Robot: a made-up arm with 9 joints. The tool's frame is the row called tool.
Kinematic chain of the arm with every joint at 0, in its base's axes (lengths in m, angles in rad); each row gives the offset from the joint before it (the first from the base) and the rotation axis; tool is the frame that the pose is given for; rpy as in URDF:
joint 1: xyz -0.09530 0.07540 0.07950 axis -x
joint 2: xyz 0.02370 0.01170 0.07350 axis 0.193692 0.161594 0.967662
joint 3: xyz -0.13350 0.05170 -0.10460 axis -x
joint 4: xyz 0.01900 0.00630 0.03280 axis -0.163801 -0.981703 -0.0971
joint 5: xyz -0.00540 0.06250 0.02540 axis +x
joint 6: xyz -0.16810 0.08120 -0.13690 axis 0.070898 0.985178 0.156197
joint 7: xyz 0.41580 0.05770 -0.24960 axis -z
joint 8: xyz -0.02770 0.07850 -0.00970 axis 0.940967 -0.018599 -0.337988
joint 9: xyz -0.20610 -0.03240 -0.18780 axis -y
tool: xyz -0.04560 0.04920 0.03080 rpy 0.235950 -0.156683 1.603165
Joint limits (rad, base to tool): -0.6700..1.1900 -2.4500..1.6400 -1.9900..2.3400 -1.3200..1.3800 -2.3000..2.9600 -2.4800..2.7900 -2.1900..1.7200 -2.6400..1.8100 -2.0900..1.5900
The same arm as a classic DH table. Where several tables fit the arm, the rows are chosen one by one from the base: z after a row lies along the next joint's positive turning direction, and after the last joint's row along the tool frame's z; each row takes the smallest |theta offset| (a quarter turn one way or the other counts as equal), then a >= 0, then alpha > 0; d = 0 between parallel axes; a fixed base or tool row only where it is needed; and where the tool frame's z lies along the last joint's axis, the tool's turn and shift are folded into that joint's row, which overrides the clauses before.
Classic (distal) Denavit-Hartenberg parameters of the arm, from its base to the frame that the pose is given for. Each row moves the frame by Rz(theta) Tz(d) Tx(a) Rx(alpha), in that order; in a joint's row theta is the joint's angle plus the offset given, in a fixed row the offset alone. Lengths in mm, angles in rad.
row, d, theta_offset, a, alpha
base (fixed), 79.5, 1.5708, 75.4, -1.5708
joint 1, 86.3, 0.1655, -0.6, 1.7657
joint 2, -20.6, 0, 68.2, -1.7657
joint 3, 97.4, 1.3067, -32, -1.4063
joint 4, -75.2, 0, -19.1, -1.7353
joint 5, -188.4, 0.0586, 147.9, -1.4998
joint 6, 147.4, 1.5596, -410.6, 1.7276
joint 7, 283.6, 1.5187, 77.9, -1.226
joint 8, -161.6, 1.5641, -246.4, -1.5522
joint 9, -17.1, -1.4694, -51.7, -1.4262
tool (fixed), 19.1, 1.6395, 0, 0
Joint limits (rad, base to tool): -0.67..1.19 -2.45..1.64 -1.99..2.34 -1.32..1.38 -2.3..2.96 -2.48..2.79 -2.19..1.72 -2.64..1.81 -2.09..1.59

